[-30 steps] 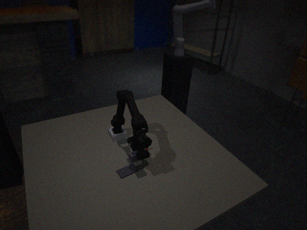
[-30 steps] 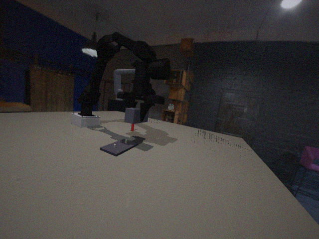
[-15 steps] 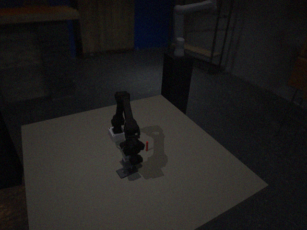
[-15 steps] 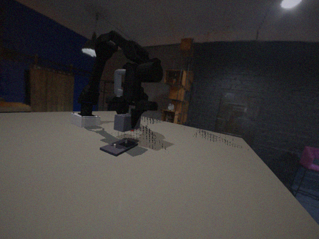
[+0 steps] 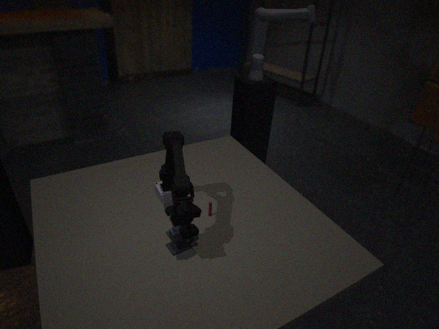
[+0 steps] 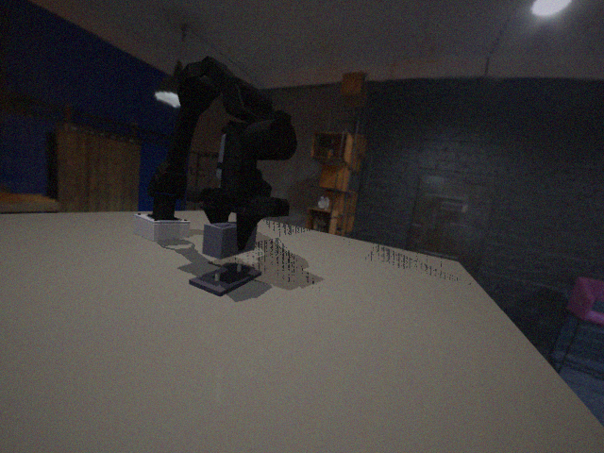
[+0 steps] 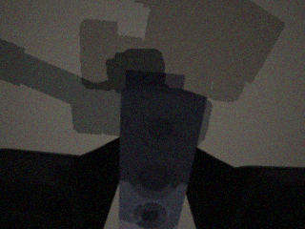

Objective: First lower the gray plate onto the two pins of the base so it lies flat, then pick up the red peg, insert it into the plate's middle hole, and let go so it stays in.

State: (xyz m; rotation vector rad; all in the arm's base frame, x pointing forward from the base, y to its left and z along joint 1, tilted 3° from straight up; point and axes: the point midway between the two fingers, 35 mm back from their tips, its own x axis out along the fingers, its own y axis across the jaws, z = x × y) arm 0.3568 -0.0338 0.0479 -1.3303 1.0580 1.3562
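Now: gripper tip 50 mm above the dark flat base. The rest, counted from my gripper tip: gray plate: 30 mm above; then red peg: 140 mm behind, 180 mm to the left, 20 mm below.
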